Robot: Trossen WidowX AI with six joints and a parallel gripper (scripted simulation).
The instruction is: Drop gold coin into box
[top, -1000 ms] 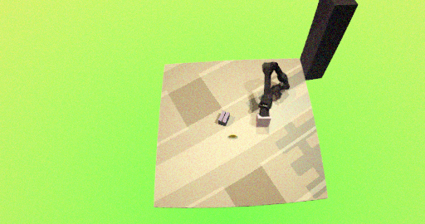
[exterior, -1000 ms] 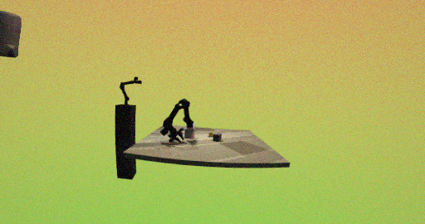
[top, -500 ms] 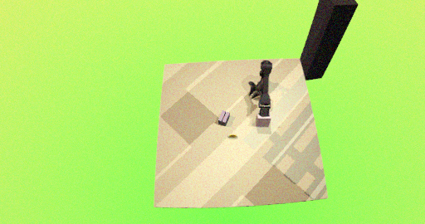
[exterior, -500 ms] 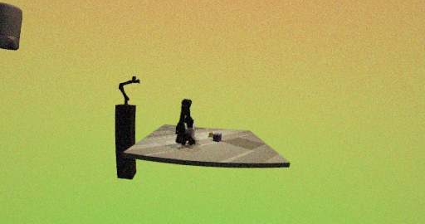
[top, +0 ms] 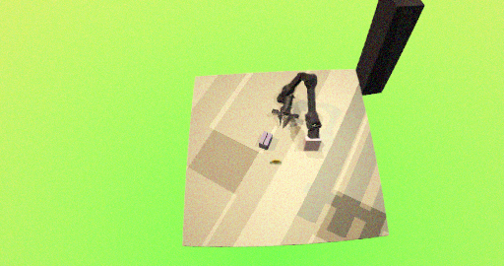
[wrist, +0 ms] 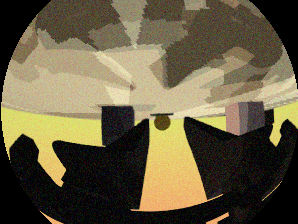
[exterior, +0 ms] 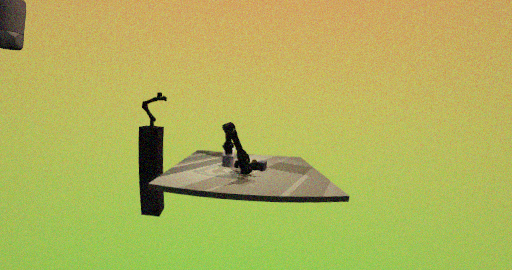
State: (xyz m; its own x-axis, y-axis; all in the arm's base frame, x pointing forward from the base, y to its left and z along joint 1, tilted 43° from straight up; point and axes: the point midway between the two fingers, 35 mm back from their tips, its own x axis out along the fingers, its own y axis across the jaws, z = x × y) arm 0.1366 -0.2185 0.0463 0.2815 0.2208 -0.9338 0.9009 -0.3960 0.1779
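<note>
Right now my gripper tip is 9 cm short of the gold coin and 24 cm to the right of it.
</note>
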